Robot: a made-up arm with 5 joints.
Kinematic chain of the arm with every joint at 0, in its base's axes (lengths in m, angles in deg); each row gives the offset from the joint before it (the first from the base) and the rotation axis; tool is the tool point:
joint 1: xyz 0 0 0.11 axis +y
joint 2: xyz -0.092 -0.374 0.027 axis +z
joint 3: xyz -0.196 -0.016 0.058 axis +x
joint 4: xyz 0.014 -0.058 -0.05 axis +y
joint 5: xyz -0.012 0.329 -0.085 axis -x
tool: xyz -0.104 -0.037 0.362
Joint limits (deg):
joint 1: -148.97..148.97
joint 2: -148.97..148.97
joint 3: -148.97..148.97
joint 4: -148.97..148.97
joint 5: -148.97..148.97
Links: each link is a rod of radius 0.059 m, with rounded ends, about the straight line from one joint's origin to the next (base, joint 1, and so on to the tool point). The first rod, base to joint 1, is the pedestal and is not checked.
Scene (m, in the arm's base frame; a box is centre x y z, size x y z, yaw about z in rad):
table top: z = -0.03
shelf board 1: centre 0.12 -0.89 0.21 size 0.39 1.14 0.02 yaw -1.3
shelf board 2: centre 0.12 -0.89 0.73 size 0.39 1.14 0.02 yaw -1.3
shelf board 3: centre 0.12 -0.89 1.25 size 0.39 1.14 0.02 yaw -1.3
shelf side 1: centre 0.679 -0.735 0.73 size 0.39 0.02 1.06 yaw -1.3
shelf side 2: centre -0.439 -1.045 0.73 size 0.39 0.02 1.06 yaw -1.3
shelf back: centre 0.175 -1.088 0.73 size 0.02 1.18 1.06 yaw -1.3
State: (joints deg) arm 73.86 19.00 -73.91 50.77 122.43
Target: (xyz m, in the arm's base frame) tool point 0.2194 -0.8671 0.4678
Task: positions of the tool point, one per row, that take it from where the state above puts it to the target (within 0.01 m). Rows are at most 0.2 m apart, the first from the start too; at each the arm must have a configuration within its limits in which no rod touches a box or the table.
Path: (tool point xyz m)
1: -0.5732 -0.5970 0.5365
2: -0.4666 -0.7080 0.5866
3: -0.3323 -0.8091 0.6089
4: -0.1836 -0.8926 0.5931
5: -0.0391 -0.9529 0.5353
6: 0.0625 -0.9316 0.5295
7: 0.1501 -0.9025 0.5045
8: 0.2194 -0.8671 0.4678

